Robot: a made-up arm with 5 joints. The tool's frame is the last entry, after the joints. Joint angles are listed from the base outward. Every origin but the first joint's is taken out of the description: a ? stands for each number. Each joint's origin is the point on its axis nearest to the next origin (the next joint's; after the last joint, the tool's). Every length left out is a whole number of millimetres.
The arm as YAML. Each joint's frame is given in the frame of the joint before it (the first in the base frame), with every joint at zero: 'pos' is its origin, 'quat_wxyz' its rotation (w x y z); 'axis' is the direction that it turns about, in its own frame. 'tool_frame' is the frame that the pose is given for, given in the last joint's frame.
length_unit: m
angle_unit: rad
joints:
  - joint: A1
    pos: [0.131, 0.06, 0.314]
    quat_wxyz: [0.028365, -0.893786, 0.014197, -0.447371]
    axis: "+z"
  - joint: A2
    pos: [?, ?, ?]
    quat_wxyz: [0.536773, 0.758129, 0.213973, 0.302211]
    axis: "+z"
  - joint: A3
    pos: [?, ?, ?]
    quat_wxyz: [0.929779, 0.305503, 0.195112, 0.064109]
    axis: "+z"
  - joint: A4
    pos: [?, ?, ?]
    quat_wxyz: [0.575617, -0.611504, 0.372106, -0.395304]
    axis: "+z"
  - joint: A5
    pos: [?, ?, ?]
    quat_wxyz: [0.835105, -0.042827, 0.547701, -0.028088]
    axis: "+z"
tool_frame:
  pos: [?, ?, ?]
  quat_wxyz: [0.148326, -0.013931, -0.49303, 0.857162]
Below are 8 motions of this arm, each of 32 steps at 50 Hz.
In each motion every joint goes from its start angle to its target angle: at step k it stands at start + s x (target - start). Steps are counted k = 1, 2, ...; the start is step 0. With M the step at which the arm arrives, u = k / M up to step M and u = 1 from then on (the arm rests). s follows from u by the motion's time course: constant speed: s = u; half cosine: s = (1 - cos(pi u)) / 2; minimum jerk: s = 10 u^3 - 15 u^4 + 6 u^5.
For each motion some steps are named. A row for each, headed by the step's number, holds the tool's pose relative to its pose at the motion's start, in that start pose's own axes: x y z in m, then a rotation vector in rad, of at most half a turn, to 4 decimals.
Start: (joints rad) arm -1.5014 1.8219 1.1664 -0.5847 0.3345
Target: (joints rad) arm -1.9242 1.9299 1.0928 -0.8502 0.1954
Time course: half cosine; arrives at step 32
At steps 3, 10, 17, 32:
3: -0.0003 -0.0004 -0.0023 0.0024 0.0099 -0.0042
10: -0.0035 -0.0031 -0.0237 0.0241 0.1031 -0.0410
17: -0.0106 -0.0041 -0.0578 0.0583 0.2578 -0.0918
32: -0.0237 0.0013 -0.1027 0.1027 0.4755 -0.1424

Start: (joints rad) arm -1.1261 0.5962 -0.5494 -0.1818 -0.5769
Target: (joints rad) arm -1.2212 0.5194 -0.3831 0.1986 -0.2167
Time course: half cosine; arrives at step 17
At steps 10, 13, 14, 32:
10: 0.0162 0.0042 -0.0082 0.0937 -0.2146 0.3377
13: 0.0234 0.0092 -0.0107 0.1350 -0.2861 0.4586
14: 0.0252 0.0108 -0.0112 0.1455 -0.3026 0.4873
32: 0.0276 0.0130 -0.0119 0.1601 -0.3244 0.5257

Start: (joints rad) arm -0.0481 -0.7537 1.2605 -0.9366 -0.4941
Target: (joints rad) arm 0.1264 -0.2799 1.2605 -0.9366 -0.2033
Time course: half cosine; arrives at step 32
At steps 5, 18, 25, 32:
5: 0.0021 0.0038 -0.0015 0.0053 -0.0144 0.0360
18: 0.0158 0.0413 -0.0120 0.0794 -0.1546 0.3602
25: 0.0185 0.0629 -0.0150 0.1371 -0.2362 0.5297
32: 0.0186 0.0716 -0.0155 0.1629 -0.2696 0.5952

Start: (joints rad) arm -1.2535 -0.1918 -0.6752 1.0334 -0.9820
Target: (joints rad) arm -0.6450 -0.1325 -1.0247 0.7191 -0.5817
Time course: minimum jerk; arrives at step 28
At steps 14, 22, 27, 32:
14: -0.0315 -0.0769 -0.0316 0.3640 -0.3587 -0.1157
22: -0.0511 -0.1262 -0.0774 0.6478 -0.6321 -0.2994
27: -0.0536 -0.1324 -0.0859 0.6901 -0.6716 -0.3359
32: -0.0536 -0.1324 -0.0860 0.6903 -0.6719 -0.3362

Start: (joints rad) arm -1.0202 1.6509 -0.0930 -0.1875 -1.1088
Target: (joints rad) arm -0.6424 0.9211 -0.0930 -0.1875 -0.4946
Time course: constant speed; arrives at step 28
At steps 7, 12, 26, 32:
7: -0.0248 -0.0516 -0.0138 0.1768 -0.2651 0.1650
12: -0.0346 -0.0870 -0.0279 0.3086 -0.4522 0.2764
26: -0.0292 -0.1731 -0.0758 0.7118 -0.9588 0.5458
32: -0.0249 -0.1835 -0.0829 0.7745 -1.0282 0.5774

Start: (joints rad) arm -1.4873 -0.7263 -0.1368 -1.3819 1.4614
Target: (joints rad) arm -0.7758 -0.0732 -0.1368 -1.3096 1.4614
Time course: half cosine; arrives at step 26
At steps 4, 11, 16, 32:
4: -0.0049 0.0096 -0.0135 0.0414 0.0240 0.0043
11: -0.0370 0.0747 -0.0788 0.2885 0.1404 0.0146
16: -0.0679 0.1484 -0.1186 0.5312 0.2165 0.0022
32: -0.0948 0.2371 -0.1362 0.8050 0.2628 -0.0356

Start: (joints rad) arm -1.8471 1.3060 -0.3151 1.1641 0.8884
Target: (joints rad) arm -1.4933 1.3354 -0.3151 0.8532 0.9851
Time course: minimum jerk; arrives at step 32
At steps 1, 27, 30, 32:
1: 0.0000 0.0000 0.0000 0.0000 0.0000 0.0000
27: 0.0040 0.0252 -0.0401 0.0901 0.0005 0.0853
30: 0.0042 0.0261 -0.0412 0.0928 0.0003 0.0881
32: 0.0042 0.0262 -0.0412 0.0930 0.0003 0.0884

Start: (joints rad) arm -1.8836 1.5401 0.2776 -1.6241 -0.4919
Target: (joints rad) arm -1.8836 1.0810 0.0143 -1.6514 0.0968
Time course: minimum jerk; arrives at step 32
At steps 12, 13, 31, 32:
12: 0.0367 -0.0331 -0.0303 0.0874 0.0039 -0.0185
13: 0.0429 -0.0396 -0.0370 0.1044 0.0039 -0.0230
31: 0.0948 -0.1152 -0.1408 0.3193 -0.0172 -0.1074
32: 0.0948 -0.1152 -0.1409 0.3194 -0.0172 -0.1075

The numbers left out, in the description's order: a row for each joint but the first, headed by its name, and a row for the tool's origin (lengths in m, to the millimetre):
A2: 0.025 0.001 0.0
A3: 0.013 0.089 0.0
A4: 0.265 0.087 0.0
A5: 0.006 -0.021 0.0
tool: 0.087 0.036 0.0

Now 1 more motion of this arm.
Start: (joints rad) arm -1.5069 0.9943 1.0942 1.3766 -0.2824
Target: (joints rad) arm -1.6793 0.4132 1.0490 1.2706 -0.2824
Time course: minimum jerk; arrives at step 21
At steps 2, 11, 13, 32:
2: -0.0009 0.0005 0.0007 -0.0030 -0.0036 -0.0015
11: -0.0673 0.0435 0.0342 -0.2267 -0.2588 -0.1204
13: -0.0878 0.0601 0.0391 -0.3000 -0.3364 -0.1613
32: -0.1198 0.0907 0.0410 -0.4257 -0.4626 -0.2322

